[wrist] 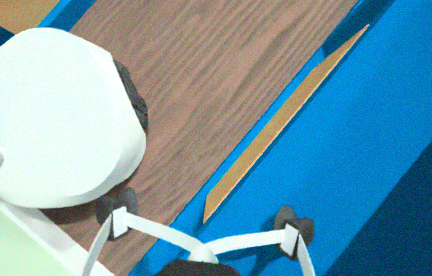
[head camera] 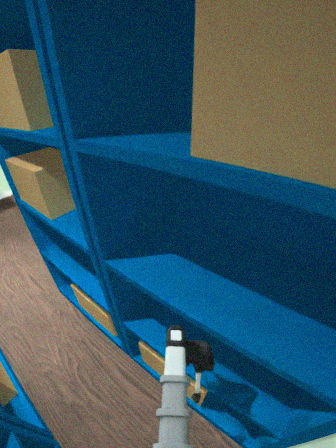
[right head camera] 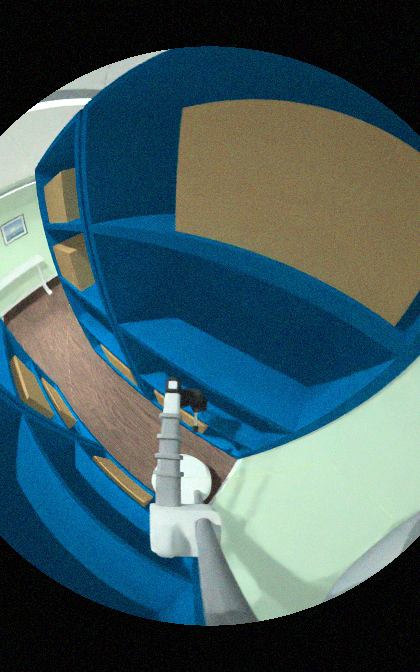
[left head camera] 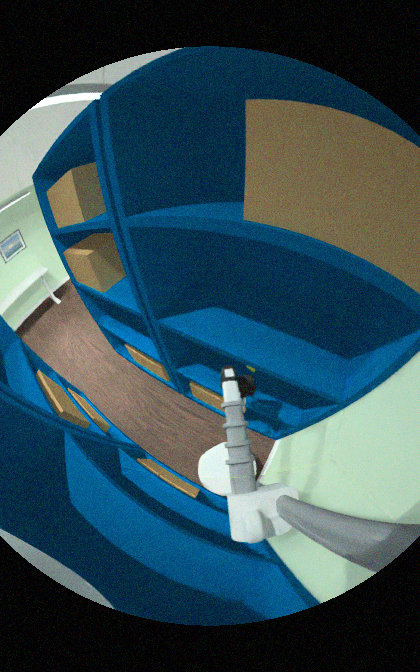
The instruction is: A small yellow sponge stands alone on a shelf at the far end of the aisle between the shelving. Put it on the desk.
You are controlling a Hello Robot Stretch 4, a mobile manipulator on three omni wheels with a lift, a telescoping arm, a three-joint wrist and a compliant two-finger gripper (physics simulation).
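Frame: origin at the robot's base, x back, y left, z down, level; centimetres.
Seen in the pictures: gripper, fingertip midpoint: (wrist: 206, 213) (head camera: 195, 380).
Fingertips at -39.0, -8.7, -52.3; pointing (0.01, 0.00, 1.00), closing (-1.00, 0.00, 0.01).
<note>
A point is followed by its place in that frame, as x, y, z.
My gripper (wrist: 206, 213) @(-39.0, -8.7, -52.3) is open and empty in the wrist view, its two dark fingertips wide apart. It points down at the front of the low blue shelving, over a blue shelf board (wrist: 350, 125) @(-52.3, 1.0, -50.6) and the floor edge. A small yellow patch (left head camera: 251, 368) shows in the left head view at the front edge of a shelf board, just beyond the wrist; it is too small to tell whether it is the sponge. The sponge cannot be made out in the head, right head or wrist views. The desk does not show.
A large brown box (head camera: 265, 90) @(-41.0, -11.4, -153.1) (left head camera: 325, 175) (right head camera: 280, 190) stands on the upper shelf. Smaller boxes (head camera: 42, 182) @(-95.4, 65.2, -117.2) (left head camera: 95, 260) stand at the left. Opposite shelving (left head camera: 125, 510) and a pale green wall (left head camera: 370, 450) are close. My white base (wrist: 65, 120) @(-6.4, 0.1, -18.7) is on the wooden aisle floor (wrist: 200, 90) @(-33.3, 14.4, 2.8).
</note>
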